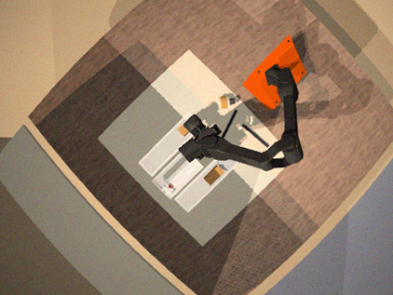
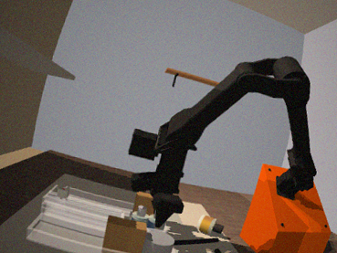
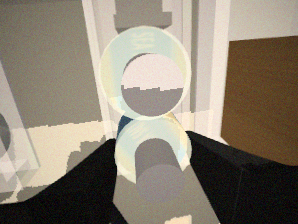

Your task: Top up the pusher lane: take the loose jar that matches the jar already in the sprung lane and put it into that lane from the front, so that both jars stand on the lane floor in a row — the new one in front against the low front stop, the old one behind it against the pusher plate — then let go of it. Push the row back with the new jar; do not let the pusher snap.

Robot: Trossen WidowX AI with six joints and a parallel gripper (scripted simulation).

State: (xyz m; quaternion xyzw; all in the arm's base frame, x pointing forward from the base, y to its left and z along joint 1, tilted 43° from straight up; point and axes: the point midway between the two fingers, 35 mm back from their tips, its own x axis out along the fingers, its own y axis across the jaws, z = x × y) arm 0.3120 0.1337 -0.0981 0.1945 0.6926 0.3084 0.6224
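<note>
My gripper tip is 130 mm to the right of the grey cylinder. Round my gripper tip: white sprung lane: 150 mm ahead, 40 mm to the left, 10 mm below.
</note>
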